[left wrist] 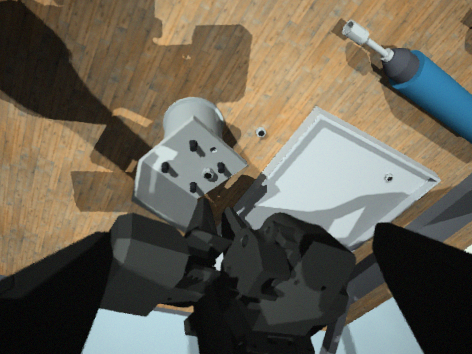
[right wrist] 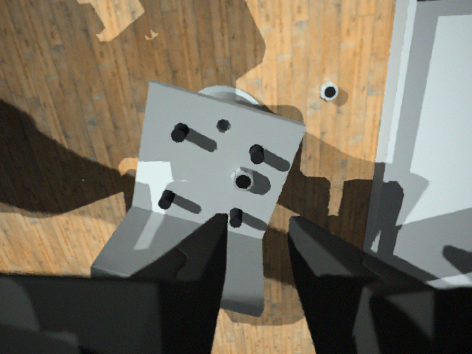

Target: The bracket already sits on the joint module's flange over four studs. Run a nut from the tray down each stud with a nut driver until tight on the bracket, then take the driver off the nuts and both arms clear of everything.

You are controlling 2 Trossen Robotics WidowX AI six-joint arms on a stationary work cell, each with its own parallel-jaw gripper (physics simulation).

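Places are measured from the left arm's base along level axes (x ahead, y left, z up), in millimetres.
Pixels of known places: left gripper, between the fingertips: [left wrist: 244,241]; right gripper, between the fingertips: [left wrist: 214,205] [right wrist: 258,226].
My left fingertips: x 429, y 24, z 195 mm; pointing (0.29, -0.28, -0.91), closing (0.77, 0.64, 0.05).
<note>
Ahead of a thing's pixels: the offset from my left fingertips to its top centre. "spot": to the spot under its first point. Level surfaces: height alone.
A grey angled bracket [left wrist: 175,165] [right wrist: 210,165] sits on the round joint module @(dx +51, dy -103, dz -158 mm) [left wrist: 192,112] [right wrist: 232,92], with four dark studs standing through its face. A nut @(dx +67, dy -102, dz -161 mm) [left wrist: 208,174] [right wrist: 243,180] is on the bracket face, among the studs and around none. Another nut @(dx +115, dy -67, dz -227 mm) [left wrist: 260,132] [right wrist: 329,91] lies on the table between module and tray. A third nut @(dx +299, dy -17, dz -223 mm) [left wrist: 389,177] is in the tray @(dx +285, dy -196, dz -217 mm) [left wrist: 325,160] [right wrist: 450,125]. The blue nut driver @(spot: dx +193, dy +88, dz -192 mm) [left wrist: 435,90] lies on the table. My left gripper is wide open and empty. My right gripper [left wrist: 214,205] [right wrist: 258,226] is partly open, empty, above the bracket's lower edge.
The right arm's dark wrist hides the near part of the tray in the left wrist view. A dark grey frame bar [left wrist: 450,200] runs beyond the tray's outer edge. The tray's raised wall stands right of the bracket. Arm shadows cross the wooden table @(dz -233 mm) [left wrist: 295,30] [right wrist: 300,30].
</note>
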